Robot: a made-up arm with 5 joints. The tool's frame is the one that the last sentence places.
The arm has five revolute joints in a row. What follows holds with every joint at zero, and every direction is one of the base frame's. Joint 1 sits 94.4 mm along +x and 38.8 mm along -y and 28.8 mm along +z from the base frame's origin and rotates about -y. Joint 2 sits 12.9 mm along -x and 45.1 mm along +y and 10.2 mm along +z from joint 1 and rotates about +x. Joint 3 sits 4 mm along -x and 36.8 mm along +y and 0.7 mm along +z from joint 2 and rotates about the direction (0.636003, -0.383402, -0.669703). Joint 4 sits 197.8 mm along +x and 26.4 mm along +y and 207.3 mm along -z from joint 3 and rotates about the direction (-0.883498, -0.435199, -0.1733). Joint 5 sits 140.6 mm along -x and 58.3 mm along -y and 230.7 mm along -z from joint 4 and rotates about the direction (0.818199, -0.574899, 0.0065). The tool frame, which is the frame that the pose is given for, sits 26.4 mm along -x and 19.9 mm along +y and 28.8 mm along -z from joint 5; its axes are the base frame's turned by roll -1.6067, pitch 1.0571 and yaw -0.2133 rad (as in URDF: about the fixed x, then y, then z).
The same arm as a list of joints. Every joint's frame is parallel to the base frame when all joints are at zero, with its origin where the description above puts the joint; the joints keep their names.
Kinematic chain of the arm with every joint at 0, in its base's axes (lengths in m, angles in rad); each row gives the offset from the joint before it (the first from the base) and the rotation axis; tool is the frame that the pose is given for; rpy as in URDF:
joint 1: xyz 0.0944 -0.0388 0.0288 axis -y
joint 2: xyz -0.0129 0.0451 0.0102 axis +x
joint 3: xyz -0.004 0.0368 0.0007 axis 0.636003 -0.383402 -0.669703
joint 4: xyz 0.1978 0.0264 -0.2073 axis -0.883498 -0.435199 -0.1733
joint 5: xyz -0.1406 -0.0583 -0.2307 axis 0.818199 -0.574899 0.0065
tool: xyz -0.0264 0.0199 -0.0288 rpy -1.6067 1.0571 -0.2133

